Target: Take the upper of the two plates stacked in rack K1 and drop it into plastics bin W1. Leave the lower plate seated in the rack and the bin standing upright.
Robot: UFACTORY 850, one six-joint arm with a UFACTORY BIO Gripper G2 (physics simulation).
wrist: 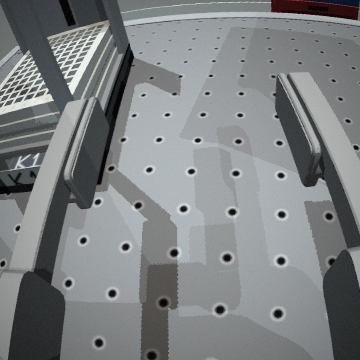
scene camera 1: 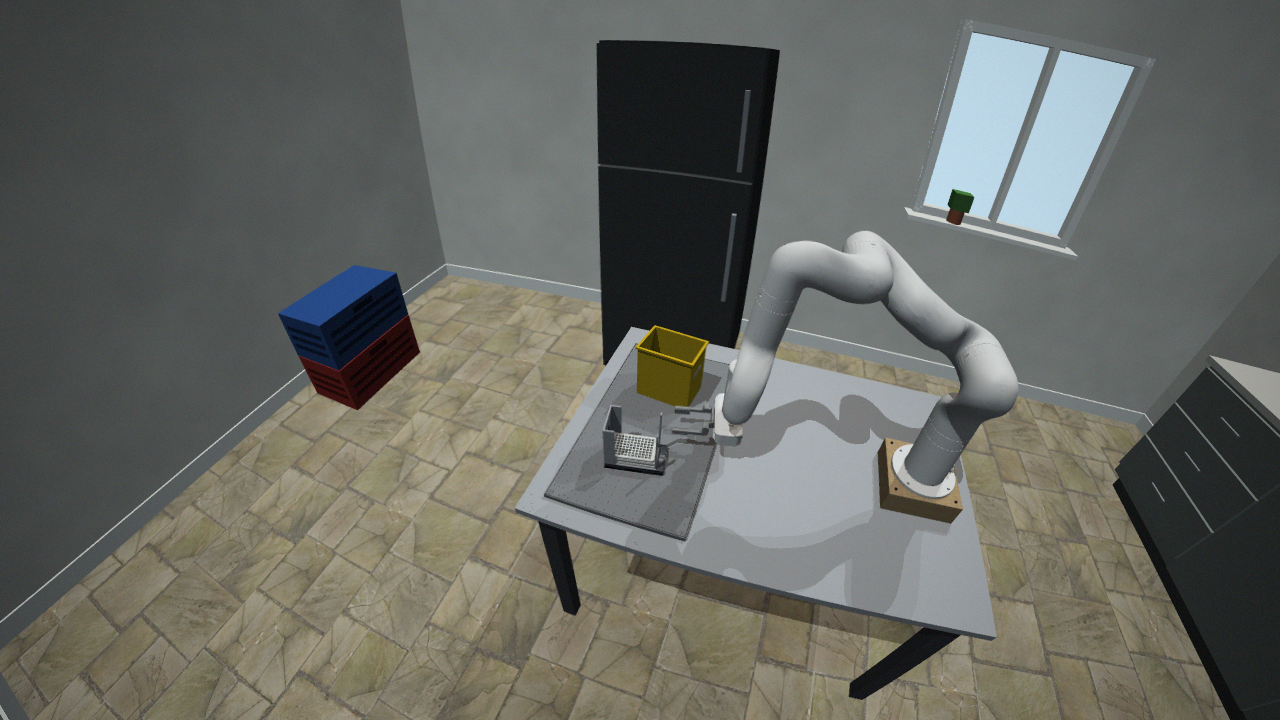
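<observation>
Rack K1 (scene camera 1: 611,447) (wrist: 46,55) is grey and stands upright on the perforated mat. The upper plate (scene camera 1: 634,446) (wrist: 82,45), white with a grid top, lies flat in it; layered edges show beneath, and the lower plate is mostly hidden. Plastics bin W1 (scene camera 1: 669,380) is yellow, open-topped and upright behind the rack; it does not show in the wrist view. My gripper (scene camera 1: 677,420) (wrist: 192,140) is shut to its narrowest, a gap still between its fingers, and empty. It is beside the rack; in the wrist view, the left finger overlaps the rack's label end.
The perforated mat (scene camera 1: 617,505) (wrist: 255,195) lies on the grey table (scene camera 1: 796,546). The arm's wooden base block (scene camera 1: 913,504) is at the table's right. A dark fridge (scene camera 1: 675,223) stands behind the table. Blue and red crates (scene camera 1: 362,308) are stacked on the floor at left.
</observation>
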